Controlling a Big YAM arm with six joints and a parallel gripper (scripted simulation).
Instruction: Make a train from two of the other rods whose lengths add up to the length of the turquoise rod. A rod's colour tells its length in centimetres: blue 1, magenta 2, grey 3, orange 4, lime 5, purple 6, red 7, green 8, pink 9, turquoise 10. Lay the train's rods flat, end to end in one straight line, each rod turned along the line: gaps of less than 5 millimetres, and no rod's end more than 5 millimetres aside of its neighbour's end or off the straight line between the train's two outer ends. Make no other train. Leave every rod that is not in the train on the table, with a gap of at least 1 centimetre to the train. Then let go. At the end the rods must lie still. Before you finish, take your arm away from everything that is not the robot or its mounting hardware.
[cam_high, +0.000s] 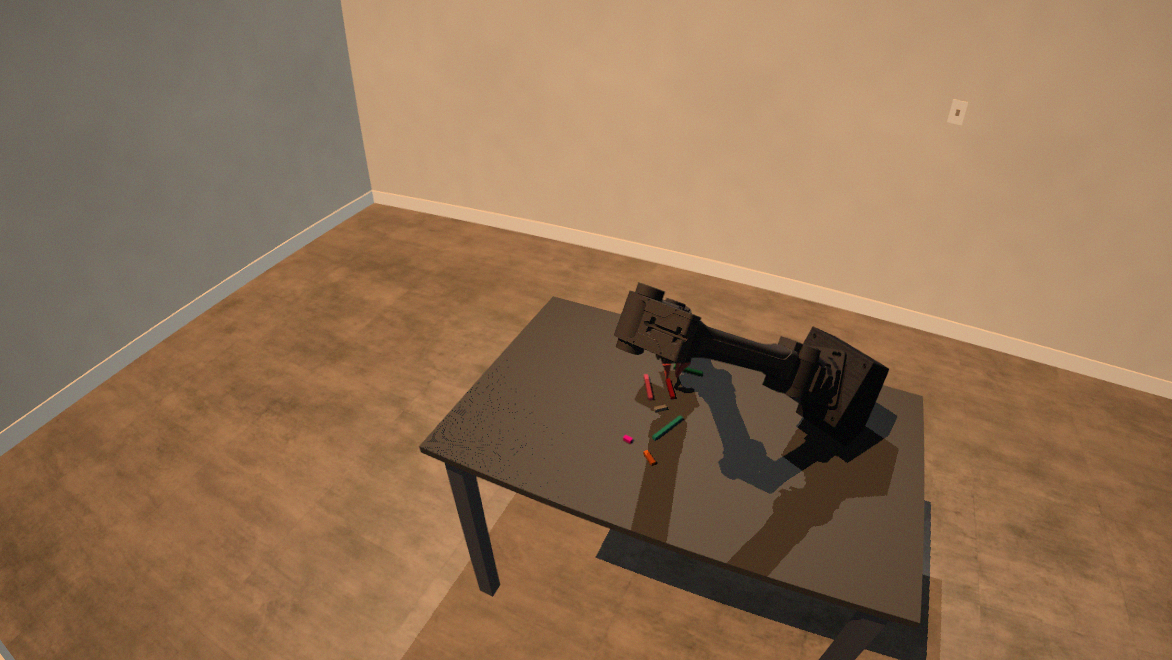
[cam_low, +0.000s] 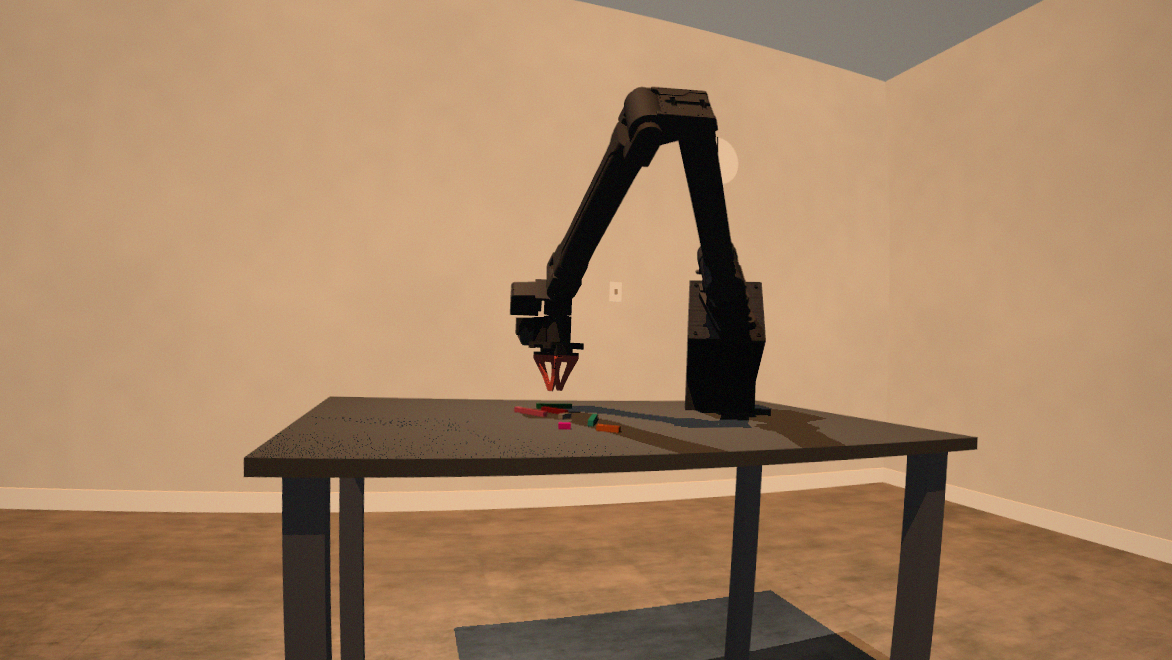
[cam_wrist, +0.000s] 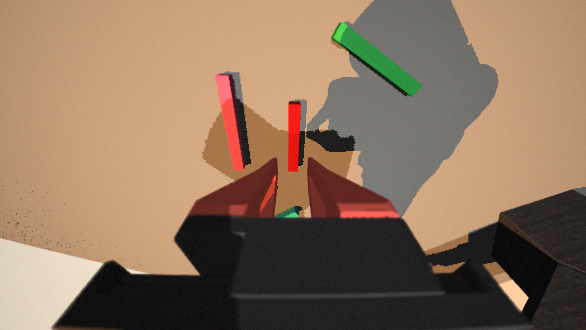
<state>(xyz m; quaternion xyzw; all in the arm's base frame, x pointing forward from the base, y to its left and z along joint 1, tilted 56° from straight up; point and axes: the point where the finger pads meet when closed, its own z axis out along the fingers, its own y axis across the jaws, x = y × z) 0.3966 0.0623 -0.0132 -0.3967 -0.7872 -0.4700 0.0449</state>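
Now: the red rod 50 mm below my hand. From my hand the other things lie so: grey rod (80 mm to the left, 50 mm below, 20 mm behind); green rod (90 mm to the right, 50 mm below); pink rod (50 mm below, 50 mm ahead, 30 mm to the left).
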